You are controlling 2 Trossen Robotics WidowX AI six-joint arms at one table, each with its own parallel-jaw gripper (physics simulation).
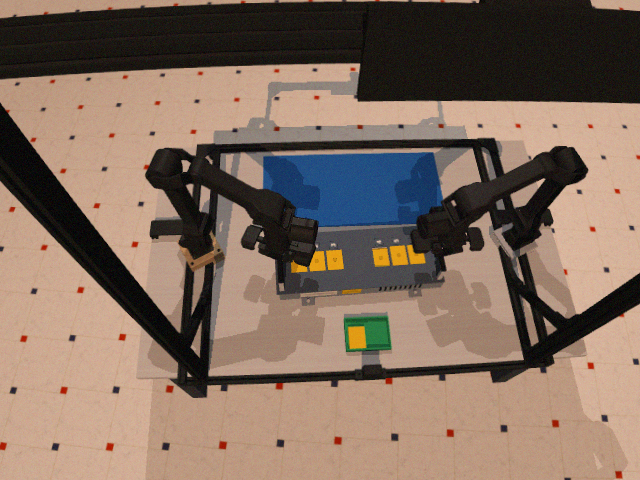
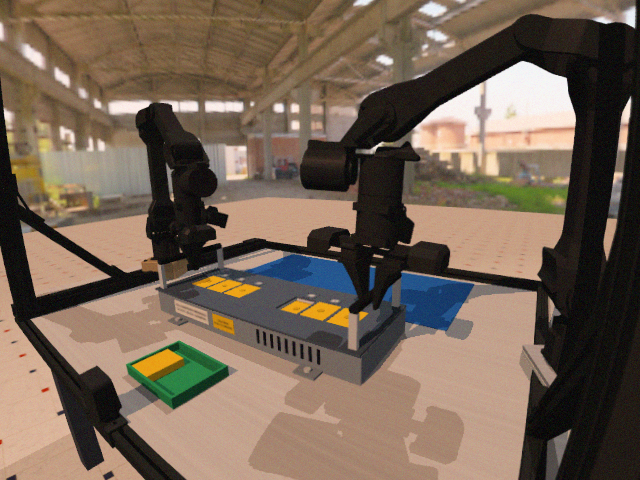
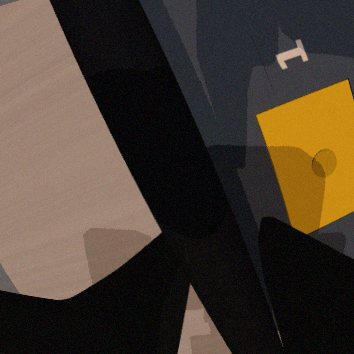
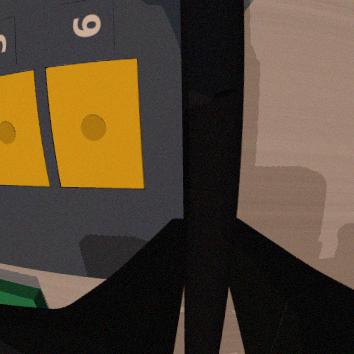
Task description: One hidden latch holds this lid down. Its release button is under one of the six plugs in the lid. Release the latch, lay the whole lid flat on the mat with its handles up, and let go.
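Frame: origin at the left arm's base, x ahead, y left, z up, level; centimetres.
Seen in the pictures: left gripper, between the fingertips: point(image 1: 281, 259) point(image 2: 194, 268) point(image 3: 225, 229); right gripper, between the fingertips: point(image 1: 438, 255) point(image 2: 370, 307) point(image 4: 203, 229); left arm's base, origin of its link: point(image 1: 199, 245); right arm's base, origin of its link: point(image 1: 515, 238).
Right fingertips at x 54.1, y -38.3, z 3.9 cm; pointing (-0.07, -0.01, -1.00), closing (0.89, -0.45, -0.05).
Pixels of each thing's middle, then the offset from my right fingertips to it. "*": a spot on its surface instead. Level surfaces: height alone.
- dark grey lid, a spot on its surface: point(image 2: 266, 312) * dx -16.5, dy +5.5, dz -3.7 cm
- yellow face, a spot on its surface: point(image 2: 296, 307) point(image 1: 380, 256) * dx -12.2, dy +9.4, dz -4.4 cm
- black left handle, a spot on its surface: point(image 3: 145, 125) * dx -34.9, dy +26.0, dz +2.5 cm
- Plug 1, middle of its body: point(image 3: 317, 159) point(image 2: 209, 284) point(image 1: 298, 263) dx -32.7, dy +19.4, dz -4.3 cm
- plug 6, middle of its body: point(image 4: 92, 127) dx -3.2, dy +4.6, dz -3.7 cm
- blue mat, height of its surface: dz -8.4 cm
- green tray, middle of its body: point(image 4: 3, 310) point(image 2: 176, 370) point(image 1: 367, 333) dx -26.8, dy -6.4, dz -7.8 cm
- yellow block, middle of its body: point(image 2: 158, 365) point(image 1: 356, 338) dx -29.9, dy -6.0, dz -7.6 cm
The dark grey lid point(image 1: 357, 260) point(image 2: 266, 312) sits on its box, with yellow plugs in two groups. At the fourth place a yellow face point(image 1: 381, 257) point(image 2: 296, 307) looks recessed. My left gripper point(image 1: 280, 259) point(image 2: 193, 264) point(image 3: 225, 229) is closed about the black left handle point(image 3: 145, 125), which runs slantwise between the fingers; a thin sliver shows beside one finger. My right gripper point(image 1: 442, 253) point(image 2: 367, 304) point(image 4: 203, 229) is shut on the right handle point(image 2: 353, 330) point(image 4: 212, 125). Plug 1 point(image 3: 305, 150) and plug 6 point(image 4: 95, 130) lie beside the handles.
The blue mat point(image 1: 356, 188) point(image 2: 330, 267) lies behind the box. A green tray point(image 1: 379, 335) point(image 2: 204, 374) with a yellow block point(image 1: 356, 337) point(image 2: 159, 363) stands in front. Black frame bars surround the table.
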